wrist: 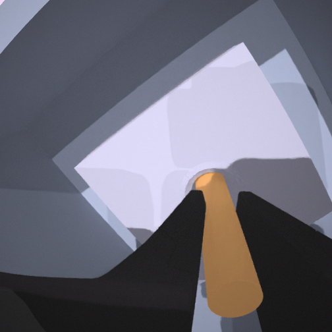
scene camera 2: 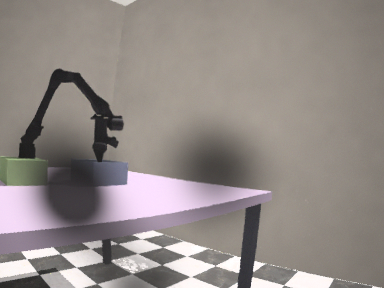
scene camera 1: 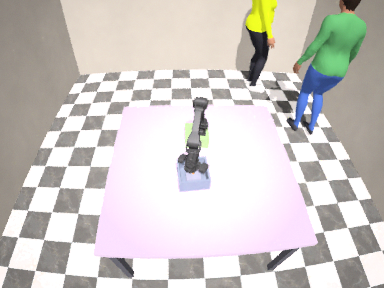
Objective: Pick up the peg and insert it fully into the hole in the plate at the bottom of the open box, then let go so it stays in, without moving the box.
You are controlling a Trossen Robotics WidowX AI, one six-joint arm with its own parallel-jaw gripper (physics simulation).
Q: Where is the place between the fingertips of the gripper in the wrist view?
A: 218, 201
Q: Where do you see an orange peg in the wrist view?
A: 232, 287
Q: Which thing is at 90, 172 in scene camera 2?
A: A blue-grey box.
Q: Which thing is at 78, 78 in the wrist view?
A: A blue-grey box.
